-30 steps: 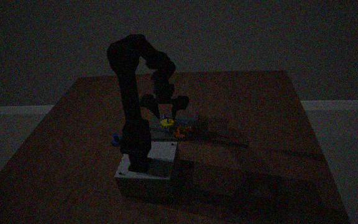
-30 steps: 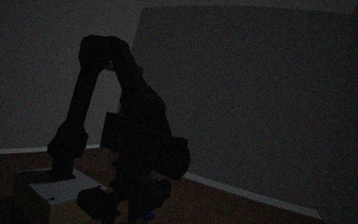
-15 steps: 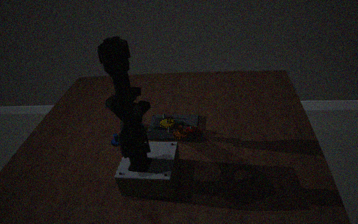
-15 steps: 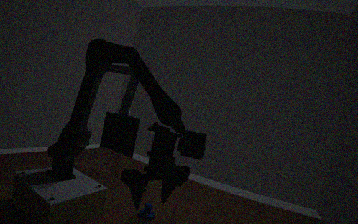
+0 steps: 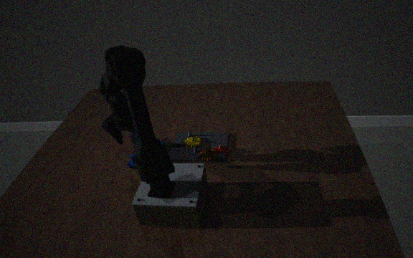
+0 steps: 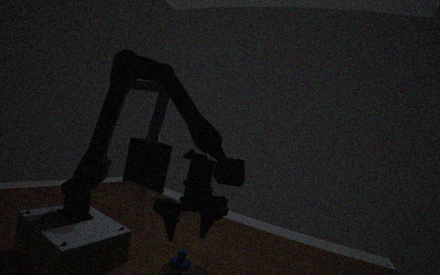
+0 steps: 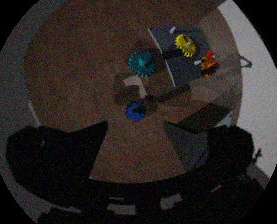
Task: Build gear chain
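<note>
Now: the blue gear 6 cm below my gripper tip. Round my gripper tip: red gear: 30 cm to the right, 10 cm ahead, 6 cm below; then orange gear: 26 cm to the right, 6 cm ahead, 5 cm below; then teal gear: 10 cm ahead, 6 cm below, 5 cm to the right.
</note>
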